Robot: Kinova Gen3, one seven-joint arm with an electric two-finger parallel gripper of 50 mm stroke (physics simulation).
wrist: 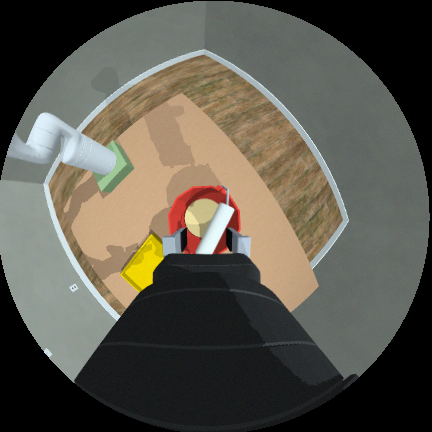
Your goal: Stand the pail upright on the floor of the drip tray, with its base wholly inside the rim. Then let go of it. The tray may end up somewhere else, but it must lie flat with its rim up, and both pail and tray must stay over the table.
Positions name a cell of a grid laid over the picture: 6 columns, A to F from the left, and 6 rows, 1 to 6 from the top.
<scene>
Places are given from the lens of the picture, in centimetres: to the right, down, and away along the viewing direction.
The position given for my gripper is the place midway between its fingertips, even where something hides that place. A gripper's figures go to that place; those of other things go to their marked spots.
my gripper (C4): -1, 2, 18
yellow drip tray (B4): -30, 22, 47
white grip (D3): 2, -1, 24
The marked spots on the yellow drip tray and the white grip are 45 cm apart.
</scene>
